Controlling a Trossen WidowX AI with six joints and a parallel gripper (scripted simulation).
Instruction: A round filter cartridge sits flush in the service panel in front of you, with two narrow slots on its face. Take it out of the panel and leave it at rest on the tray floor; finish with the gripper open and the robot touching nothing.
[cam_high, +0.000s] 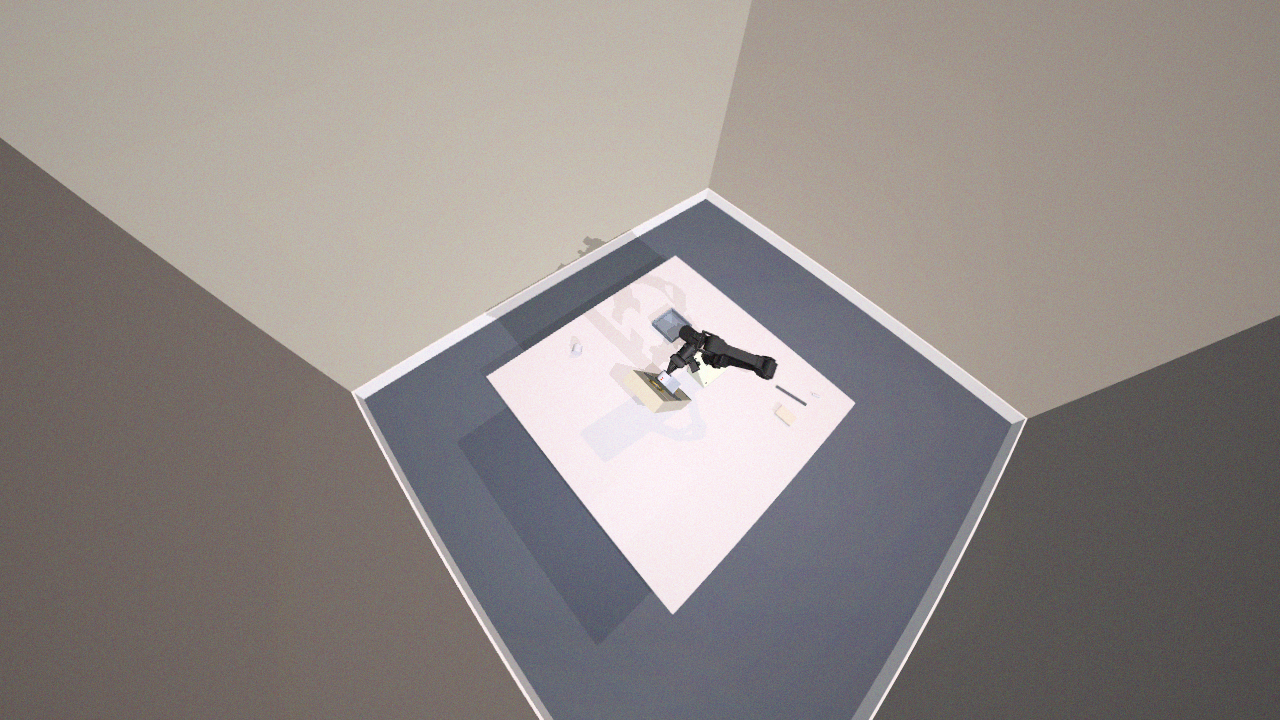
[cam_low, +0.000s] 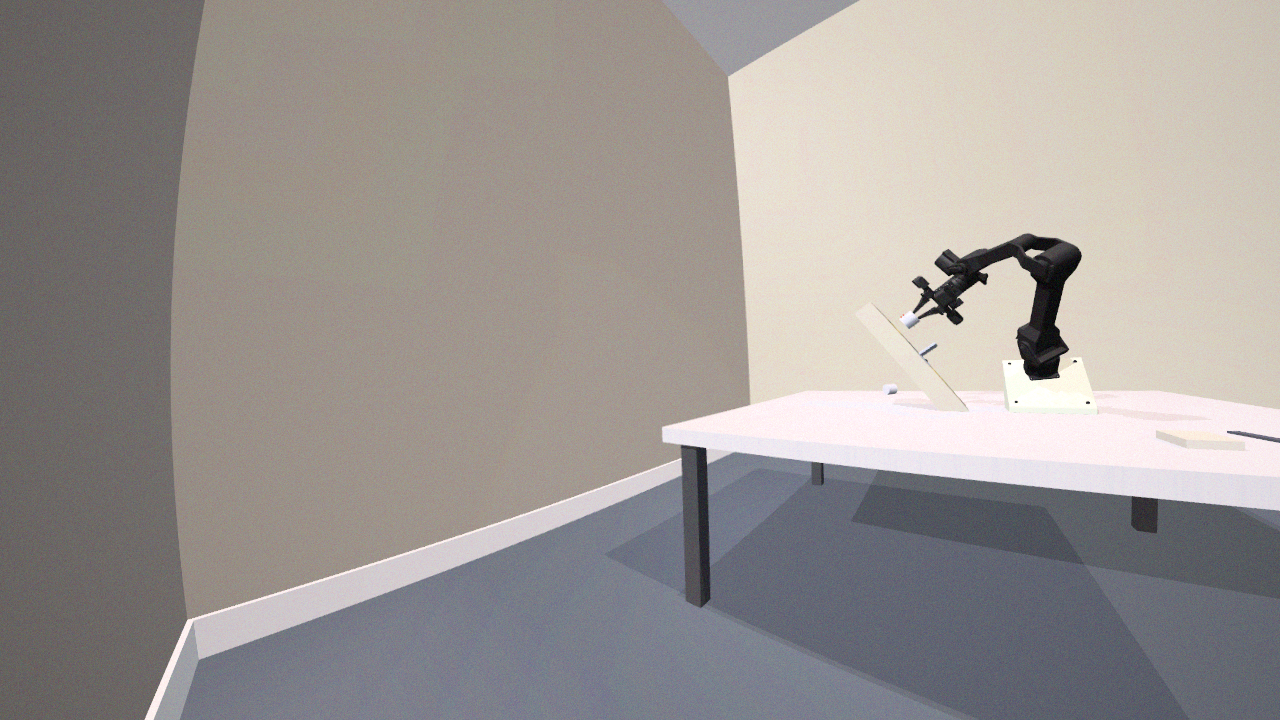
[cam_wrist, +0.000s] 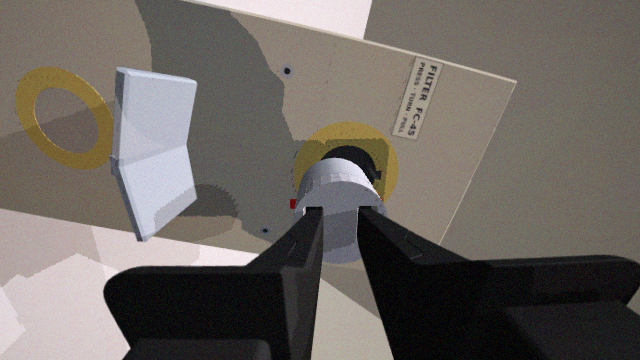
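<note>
The grey round filter cartridge lies 1 cm ahead of my gripper tip and 1 cm below it. Also, from my gripper tip: grey-blue tray: 38 cm behind, 26 cm to the right, 28 cm below; then beige service panel: 2 cm ahead, 11 cm below; then pale blue bracket: 3 cm behind, 12 cm below.
</note>
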